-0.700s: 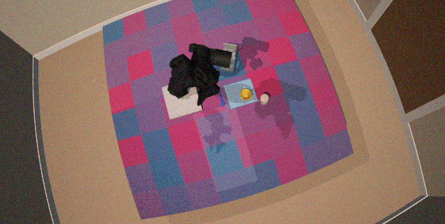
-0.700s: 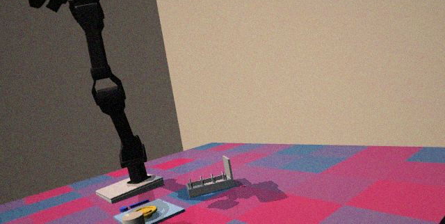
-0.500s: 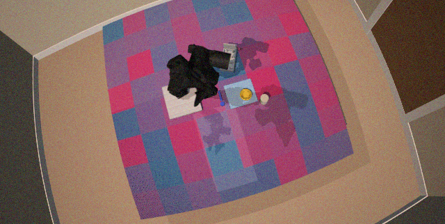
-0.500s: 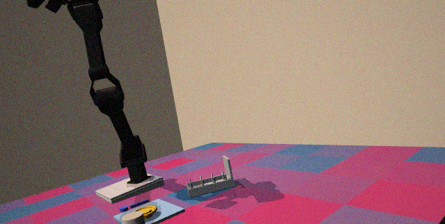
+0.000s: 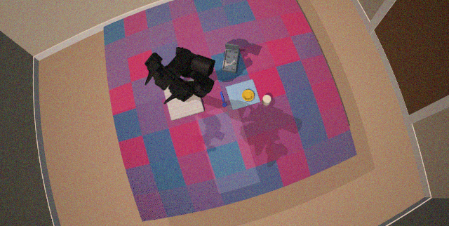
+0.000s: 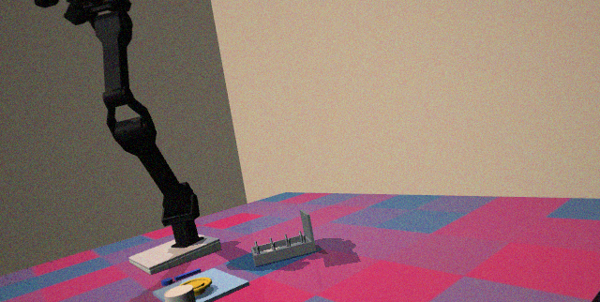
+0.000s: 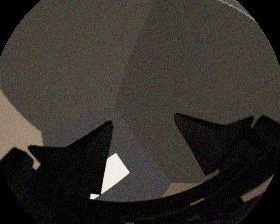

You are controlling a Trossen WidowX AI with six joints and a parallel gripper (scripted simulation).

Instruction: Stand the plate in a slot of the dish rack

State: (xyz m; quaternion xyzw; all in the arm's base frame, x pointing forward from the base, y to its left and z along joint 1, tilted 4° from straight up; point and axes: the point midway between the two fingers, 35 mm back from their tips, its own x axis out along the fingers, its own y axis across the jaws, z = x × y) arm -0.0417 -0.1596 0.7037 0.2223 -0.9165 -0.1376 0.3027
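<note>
Right now the yellow plate is 710 mm below my gripper tip, 380 mm ahead of it and 40 mm to the left of it. From my gripper tip the other things lie so: cream cup: 710 mm below, 450 mm ahead, 30 mm to the right; then blue spoon: 730 mm below, 250 mm ahead, 80 mm to the left; then light blue square mat: 730 mm below, 360 mm ahead, 60 mm to the left.
</note>
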